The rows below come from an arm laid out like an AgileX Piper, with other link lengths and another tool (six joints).
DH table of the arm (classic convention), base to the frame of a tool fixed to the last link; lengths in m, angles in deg. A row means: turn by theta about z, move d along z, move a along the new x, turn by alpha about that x. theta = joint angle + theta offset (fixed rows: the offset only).
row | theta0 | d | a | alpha
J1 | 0 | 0.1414 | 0 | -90
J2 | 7.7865 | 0 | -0.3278 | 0
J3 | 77.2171 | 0 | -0.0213 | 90
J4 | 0 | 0.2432 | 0 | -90
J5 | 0 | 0 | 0 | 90
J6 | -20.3 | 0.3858 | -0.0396 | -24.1
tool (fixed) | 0 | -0.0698 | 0 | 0
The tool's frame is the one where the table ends.
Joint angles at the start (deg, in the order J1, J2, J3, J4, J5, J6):
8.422 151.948 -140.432 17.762 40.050 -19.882
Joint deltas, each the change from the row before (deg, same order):
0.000 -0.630 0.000 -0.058 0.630 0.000
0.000 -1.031 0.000 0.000 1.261 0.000
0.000 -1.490 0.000 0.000 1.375 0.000
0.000 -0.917 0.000 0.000 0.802 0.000
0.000 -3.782 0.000 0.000 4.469 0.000
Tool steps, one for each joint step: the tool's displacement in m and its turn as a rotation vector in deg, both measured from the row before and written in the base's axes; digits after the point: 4 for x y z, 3 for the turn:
-0.0014 0.0006 0.0062 -0.032 -0.035 0.197
-0.0033 0.0014 0.0092 0.011 0.174 0.382
-0.0035 0.0015 0.0151 0.056 -0.174 0.417
-0.0022 0.0008 0.0094 0.035 -0.150 0.244
-0.0147 0.0040 0.0334 -0.056 0.472 1.359

